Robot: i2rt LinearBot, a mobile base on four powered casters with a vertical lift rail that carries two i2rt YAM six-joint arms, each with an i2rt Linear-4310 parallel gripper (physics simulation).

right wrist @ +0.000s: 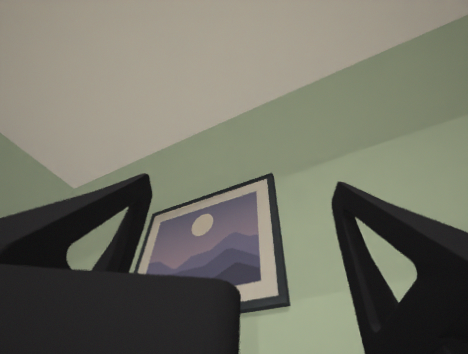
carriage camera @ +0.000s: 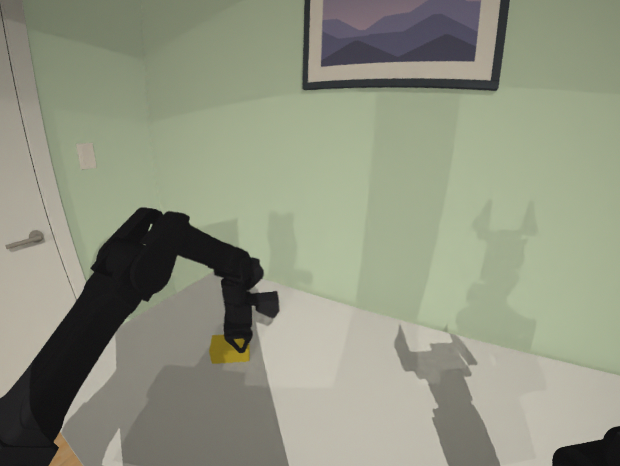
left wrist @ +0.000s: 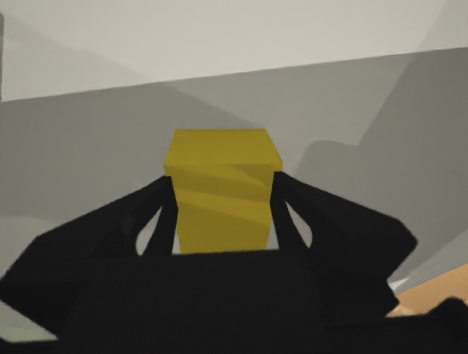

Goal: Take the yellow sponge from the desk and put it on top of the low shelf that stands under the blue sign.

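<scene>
The yellow sponge is on the white desk, toward its left far part in the carriage view. My left gripper points down at the desk and is shut on the sponge, with one finger against each side of it. My right gripper is open and empty, raised and facing the wall and ceiling. The low shelf and the blue sign do not show in these views.
A green wall stands behind the desk, with a framed mountain picture on it. A door with a lever handle is at the left. Wooden floor shows past the desk's edge.
</scene>
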